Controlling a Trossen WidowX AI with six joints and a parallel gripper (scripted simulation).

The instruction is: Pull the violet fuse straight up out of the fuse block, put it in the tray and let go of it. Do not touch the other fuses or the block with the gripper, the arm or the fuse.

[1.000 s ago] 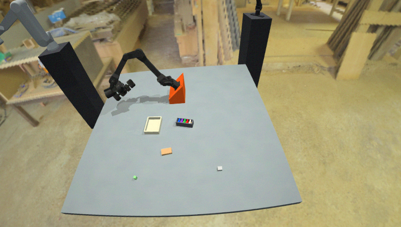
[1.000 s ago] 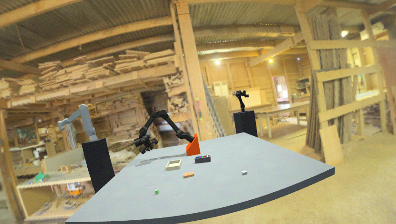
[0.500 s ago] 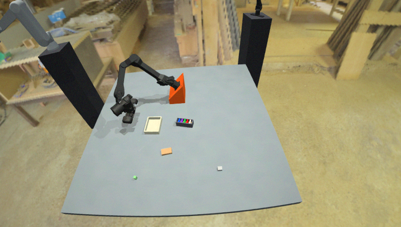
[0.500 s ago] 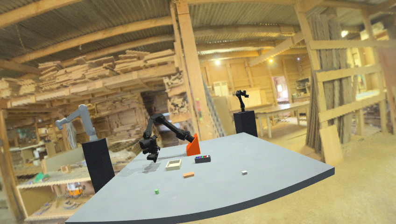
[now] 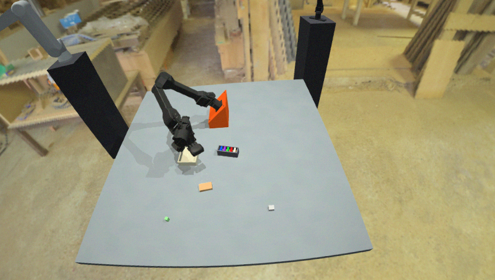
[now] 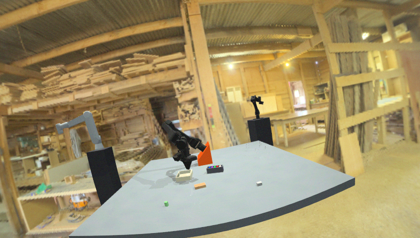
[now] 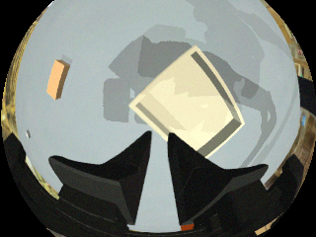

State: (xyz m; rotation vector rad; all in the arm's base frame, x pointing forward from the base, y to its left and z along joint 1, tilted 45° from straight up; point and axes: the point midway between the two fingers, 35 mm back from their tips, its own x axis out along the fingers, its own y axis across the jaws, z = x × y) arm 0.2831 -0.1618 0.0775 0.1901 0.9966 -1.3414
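Right now my gripper tip is 20 mm past the violet fuse, 170 mm to the right of it and 40 mm above it. Also, from my gripper tip: small green cube 330 mm ahead, 140 mm to the right, 50 mm below; then orange flat block 180 mm ahead, 50 mm to the left, 60 mm below; then cream tray 40 mm behind, 30 mm to the right, 60 mm below.
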